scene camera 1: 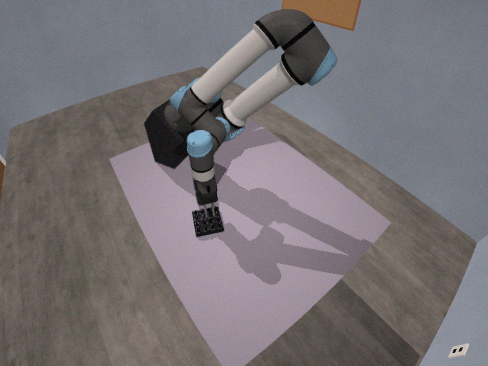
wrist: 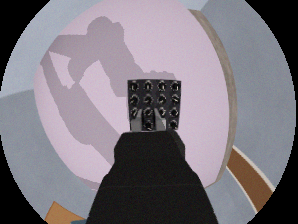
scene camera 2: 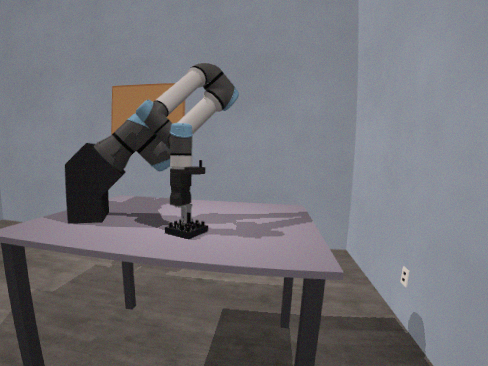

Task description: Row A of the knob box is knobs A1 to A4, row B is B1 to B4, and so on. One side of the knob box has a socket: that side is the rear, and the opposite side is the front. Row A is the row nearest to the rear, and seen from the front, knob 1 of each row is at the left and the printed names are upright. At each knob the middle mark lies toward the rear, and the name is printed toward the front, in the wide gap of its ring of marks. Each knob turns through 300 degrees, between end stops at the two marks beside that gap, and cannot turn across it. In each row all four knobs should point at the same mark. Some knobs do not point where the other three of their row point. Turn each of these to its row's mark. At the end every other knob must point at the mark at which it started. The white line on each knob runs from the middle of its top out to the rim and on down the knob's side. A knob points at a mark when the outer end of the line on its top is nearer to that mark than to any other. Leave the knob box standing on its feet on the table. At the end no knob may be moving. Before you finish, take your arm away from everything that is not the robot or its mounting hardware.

Labels:
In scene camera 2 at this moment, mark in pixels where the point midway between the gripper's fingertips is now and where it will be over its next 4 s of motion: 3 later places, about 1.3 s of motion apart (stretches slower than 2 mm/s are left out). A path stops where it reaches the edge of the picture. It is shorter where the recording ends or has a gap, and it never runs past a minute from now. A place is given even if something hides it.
The gripper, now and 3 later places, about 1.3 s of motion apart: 186,222; 186,212; 186,209; 186,207

